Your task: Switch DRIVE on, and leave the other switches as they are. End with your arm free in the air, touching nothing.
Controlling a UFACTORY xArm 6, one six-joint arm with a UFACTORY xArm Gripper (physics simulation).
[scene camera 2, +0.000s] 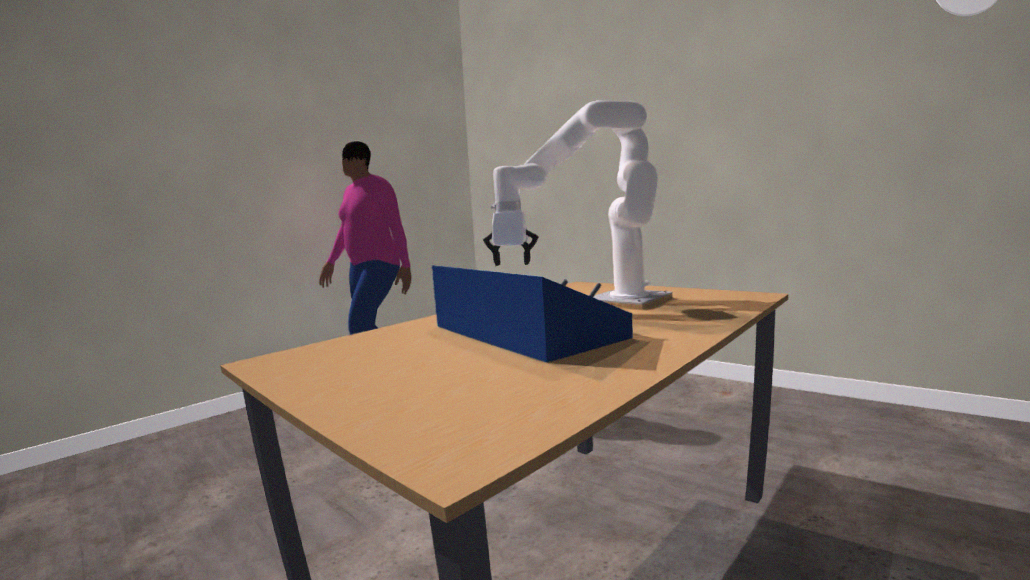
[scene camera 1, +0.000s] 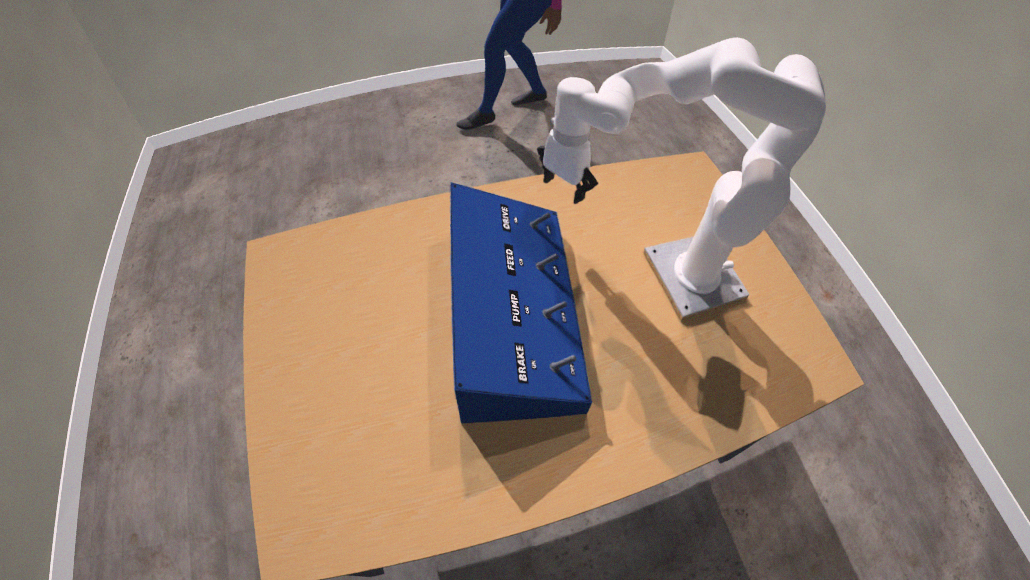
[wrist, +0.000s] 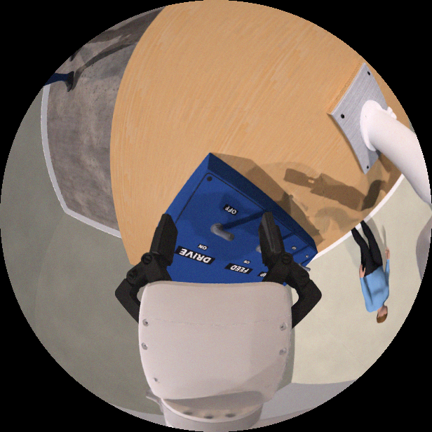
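Seen in the pictures: gripper, fingertip midpoint: [scene camera 2: 512, 264] [scene camera 1: 563, 190]; arm's base, link origin: [scene camera 2: 629, 295] [scene camera 1: 697, 273].
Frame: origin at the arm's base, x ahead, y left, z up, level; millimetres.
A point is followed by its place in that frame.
Note:
The blue sloped panel [scene camera 1: 479, 288] {x 549, y 12, z 130 mm} [scene camera 2: 490, 309] {x 605, y 20, z 65 mm} [wrist: 192, 215] carries a row of grey lever switches. The DRIVE lever [scene camera 1: 541, 219] {x 368, y -168, z 93 mm} [wrist: 221, 231] is at the panel's far end in scene camera 1 and leans towards its OFF label. The FEED lever [scene camera 1: 547, 262] {x 390, y -49, z 90 mm}, PUMP lever [scene camera 1: 554, 310] {x 411, y 69, z 89 mm} and BRAKE lever [scene camera 1: 562, 363] {x 431, y 186, z 91 mm} lean the same way, towards OFF. My gripper [scene camera 1: 563, 188] {x 303, y -217, z 127 mm} [scene camera 2: 511, 262] {x 303, y -217, z 127 mm} [wrist: 216, 221] is open and empty, in the air above the panel's DRIVE end. In the wrist view the DRIVE lever shows between the fingers, lower down; the right finger partly hides the FEED lever.
The panel stands on a wooden table [scene camera 1: 345, 324] {x 852, y -65, z -21 mm} [scene camera 2: 403, 403] {x 948, y 177, z -21 mm} [wrist: 200, 90]. My arm's base plate [scene camera 1: 666, 262] {x 69, y -49, z 0 mm} [wrist: 350, 107] is on the switches' OFF side. A person in a pink top [scene camera 2: 371, 223] is on the floor beyond the table; a person in blue [wrist: 376, 292] shows in the wrist view.

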